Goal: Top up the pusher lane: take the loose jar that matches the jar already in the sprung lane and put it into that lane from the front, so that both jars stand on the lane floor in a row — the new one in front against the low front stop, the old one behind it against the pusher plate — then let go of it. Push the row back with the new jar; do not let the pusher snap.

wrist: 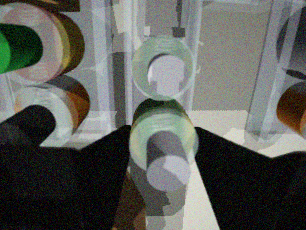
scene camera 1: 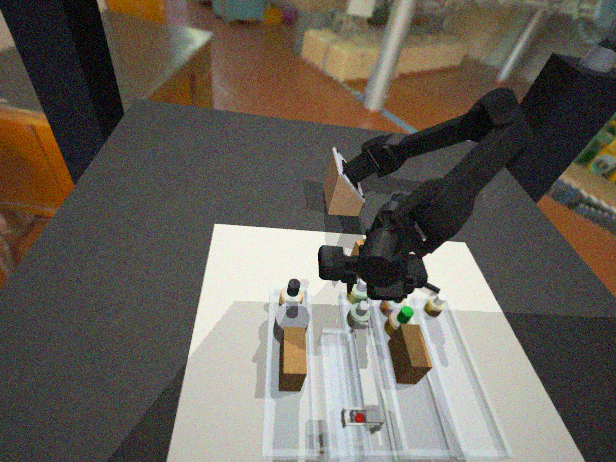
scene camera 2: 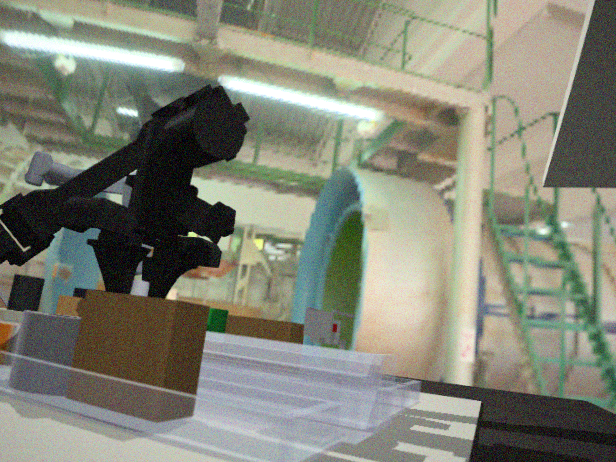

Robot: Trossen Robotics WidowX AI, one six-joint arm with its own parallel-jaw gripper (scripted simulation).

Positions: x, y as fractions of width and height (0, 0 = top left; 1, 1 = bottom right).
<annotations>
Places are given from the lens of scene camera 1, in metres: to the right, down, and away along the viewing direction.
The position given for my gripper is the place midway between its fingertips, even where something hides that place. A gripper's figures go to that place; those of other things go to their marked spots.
my gripper (scene camera 1: 0.58, 0.63): 0.10, 0.12, 0.65
brown block (scene camera 1: 0.66, 0.75): 0.16, 0.19, 0.56
brown block (scene camera 1: 0.47, 0.78): -0.02, 0.19, 0.51
</annotations>
